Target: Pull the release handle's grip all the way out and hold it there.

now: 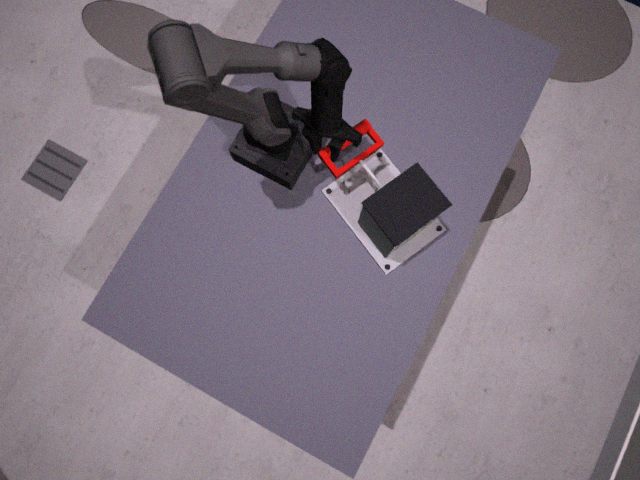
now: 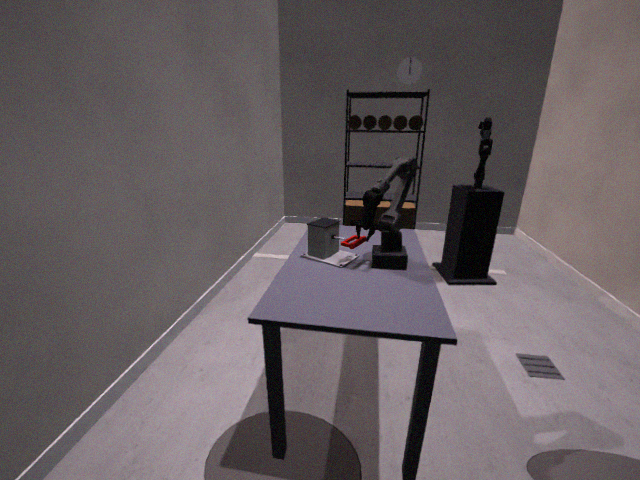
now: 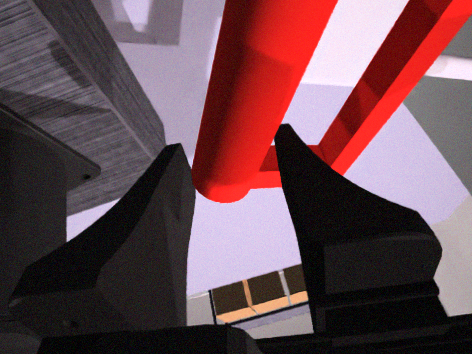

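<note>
The release handle is a red rectangular frame with a thick round grip on the side nearest the arm's base. A pale rod joins the frame to a grey box with a dark top. A long stretch of rod shows between frame and box. My gripper points down and is shut on the grip near one end, with one finger on each side. The rod's inner end is hidden in the box.
The box stands on a white base plate with dark bolts, on a blue-grey table. The arm's own base is close beside the handle. A shelf rack and a black pedestal stand beyond the table.
</note>
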